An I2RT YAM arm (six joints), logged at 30 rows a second.
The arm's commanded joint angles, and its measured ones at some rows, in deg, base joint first. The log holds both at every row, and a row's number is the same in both.
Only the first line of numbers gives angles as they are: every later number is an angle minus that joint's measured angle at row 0.
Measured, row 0:
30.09 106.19 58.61 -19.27 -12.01 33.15
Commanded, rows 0 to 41:
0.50 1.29 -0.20 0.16 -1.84 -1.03
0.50 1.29 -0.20 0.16 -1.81 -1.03
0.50 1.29 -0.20 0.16 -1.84 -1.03
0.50 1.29 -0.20 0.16 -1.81 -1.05
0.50 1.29 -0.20 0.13 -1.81 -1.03
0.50 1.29 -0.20 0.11 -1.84 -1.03
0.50 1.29 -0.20 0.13 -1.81 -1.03
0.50 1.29 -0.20 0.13 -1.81 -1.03
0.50 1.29 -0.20 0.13 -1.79 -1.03
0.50 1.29 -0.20 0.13 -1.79 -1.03
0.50 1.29 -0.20 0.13 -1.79 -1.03
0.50 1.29 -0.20 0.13 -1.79 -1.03
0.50 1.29 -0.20 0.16 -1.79 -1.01
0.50 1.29 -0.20 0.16 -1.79 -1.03
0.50 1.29 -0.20 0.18 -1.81 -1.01
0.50 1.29 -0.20 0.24 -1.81 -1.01
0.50 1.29 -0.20 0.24 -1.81 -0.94
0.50 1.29 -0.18 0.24 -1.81 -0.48
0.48 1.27 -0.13 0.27 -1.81 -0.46
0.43 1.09 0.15 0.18 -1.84 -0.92
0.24 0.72 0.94 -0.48 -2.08 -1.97
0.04 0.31 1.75 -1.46 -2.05 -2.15
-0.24 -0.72 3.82 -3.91 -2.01 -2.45
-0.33 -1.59 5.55 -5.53 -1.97 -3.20
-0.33 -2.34 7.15 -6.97 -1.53 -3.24
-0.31 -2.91 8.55 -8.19 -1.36 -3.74
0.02 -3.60 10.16 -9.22 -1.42 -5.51
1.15 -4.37 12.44 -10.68 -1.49 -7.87
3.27 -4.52 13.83 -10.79 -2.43 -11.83
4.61 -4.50 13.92 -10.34 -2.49 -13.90
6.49 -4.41 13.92 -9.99 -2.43 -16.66
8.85 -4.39 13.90 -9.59 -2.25 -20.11
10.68 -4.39 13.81 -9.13 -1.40 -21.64
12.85 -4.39 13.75 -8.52 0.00 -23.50
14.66 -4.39 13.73 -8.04 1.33 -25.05
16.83 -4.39 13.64 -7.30 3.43 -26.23
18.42 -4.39 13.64 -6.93 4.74 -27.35
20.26 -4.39 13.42 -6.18 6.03 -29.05
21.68 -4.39 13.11 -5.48 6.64 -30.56
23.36 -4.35 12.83 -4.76 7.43 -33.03
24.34 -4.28 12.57 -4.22 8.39 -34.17
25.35 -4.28 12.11 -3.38 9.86 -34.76
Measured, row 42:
22.75 -3.47 13.11 -4.89 4.35 -28.09
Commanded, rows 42 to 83:
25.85 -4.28 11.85 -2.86 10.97 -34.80
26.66 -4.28 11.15 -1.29 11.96 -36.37
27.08 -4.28 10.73 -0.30 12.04 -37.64
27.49 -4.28 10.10 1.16 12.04 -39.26
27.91 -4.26 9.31 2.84 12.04 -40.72
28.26 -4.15 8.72 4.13 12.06 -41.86
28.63 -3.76 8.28 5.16 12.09 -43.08
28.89 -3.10 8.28 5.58 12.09 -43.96
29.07 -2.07 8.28 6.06 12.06 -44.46
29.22 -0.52 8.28 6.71 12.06 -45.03
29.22 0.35 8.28 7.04 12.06 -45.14
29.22 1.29 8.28 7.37 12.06 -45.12
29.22 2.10 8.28 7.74 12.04 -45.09
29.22 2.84 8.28 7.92 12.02 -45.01
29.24 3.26 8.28 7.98 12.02 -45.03
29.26 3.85 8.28 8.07 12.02 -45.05
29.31 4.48 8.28 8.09 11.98 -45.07
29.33 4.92 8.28 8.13 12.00 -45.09
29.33 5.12 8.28 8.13 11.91 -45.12
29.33 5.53 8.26 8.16 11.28 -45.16
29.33 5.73 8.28 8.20 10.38 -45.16
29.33 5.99 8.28 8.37 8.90 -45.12
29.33 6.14 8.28 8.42 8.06 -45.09
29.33 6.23 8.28 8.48 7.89 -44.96
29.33 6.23 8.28 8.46 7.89 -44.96
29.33 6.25 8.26 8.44 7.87 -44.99
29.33 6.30 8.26 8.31 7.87 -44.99
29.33 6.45 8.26 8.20 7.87 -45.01
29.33 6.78 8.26 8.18 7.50 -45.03
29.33 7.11 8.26 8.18 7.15 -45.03
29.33 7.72 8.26 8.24 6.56 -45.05
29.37 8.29 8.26 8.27 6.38 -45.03
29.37 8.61 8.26 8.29 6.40 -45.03
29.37 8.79 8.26 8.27 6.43 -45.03
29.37 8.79 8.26 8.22 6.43 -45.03
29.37 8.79 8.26 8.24 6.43 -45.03
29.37 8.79 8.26 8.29 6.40 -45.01
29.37 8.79 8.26 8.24 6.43 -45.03
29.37 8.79 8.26 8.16 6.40 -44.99
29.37 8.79 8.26 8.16 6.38 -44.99
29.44 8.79 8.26 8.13 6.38 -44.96
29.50 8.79 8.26 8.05 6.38 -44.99
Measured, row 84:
28.78 7.85 8.90 8.44 8.52 -44.83
